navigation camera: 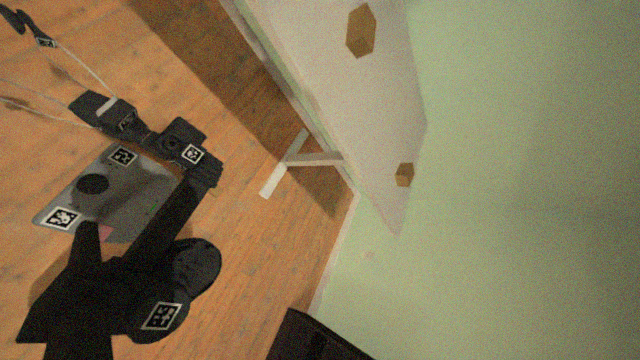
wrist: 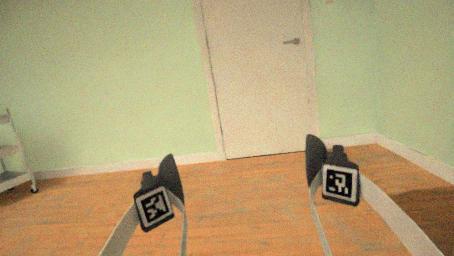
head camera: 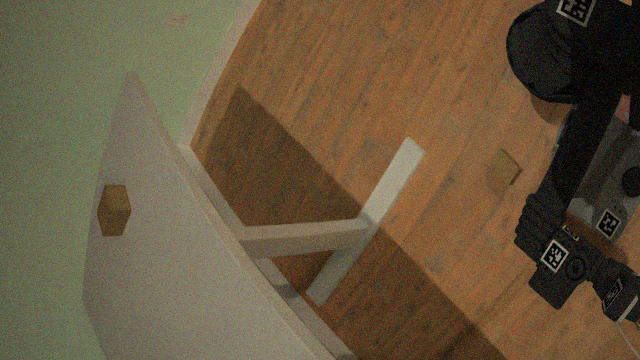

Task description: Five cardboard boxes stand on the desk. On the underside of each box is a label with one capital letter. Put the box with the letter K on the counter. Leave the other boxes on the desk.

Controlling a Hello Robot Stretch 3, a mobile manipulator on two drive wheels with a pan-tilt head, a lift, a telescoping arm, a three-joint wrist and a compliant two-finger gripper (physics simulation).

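Frame: origin at the robot's base, x back, y right, z up, level; millimetres.
Where they show: gripper, fingertip midpoint: [wrist: 241, 162]; robot's base, origin of the base link: [navigation camera: 94, 183] [head camera: 631, 181].
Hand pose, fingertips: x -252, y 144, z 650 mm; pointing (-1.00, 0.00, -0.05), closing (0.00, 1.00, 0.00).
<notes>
Each offset is from my fingertips to the top centre of the thing. Level surfaces: height alone.
A cardboard box @[dx +939, dy +378, dz +351 mm] [head camera: 115, 210] [navigation camera: 404, 174] stands near the far corner of the pale desk @[dz +301 mm] [head camera: 190, 280] [navigation camera: 360, 105]. A second box @[dx +398, dy +468, dz +351 mm] [navigation camera: 361, 31] stands farther along the desk in the navigation view. A small cardboard-brown box @[dx +652, dy +66, dz -599 mm] [head camera: 504, 167] lies on the floor beside my base in the head view. No letter labels are visible. My gripper [wrist: 241, 162] is open with nothing between its fingers; it is held out over the floor, away from the desk. Its fingertips are outside the head view. The counter cannot be made out.
The desk's T-shaped white leg [head camera: 395, 175] [navigation camera: 272, 180] stands on the floor between desk and base [head camera: 605, 190] [navigation camera: 150, 200]. A dark piece of furniture [navigation camera: 310, 342] is at the bottom of the navigation view. The wrist view shows a door [wrist: 260, 90] and a white cart [wrist: 17, 180].
</notes>
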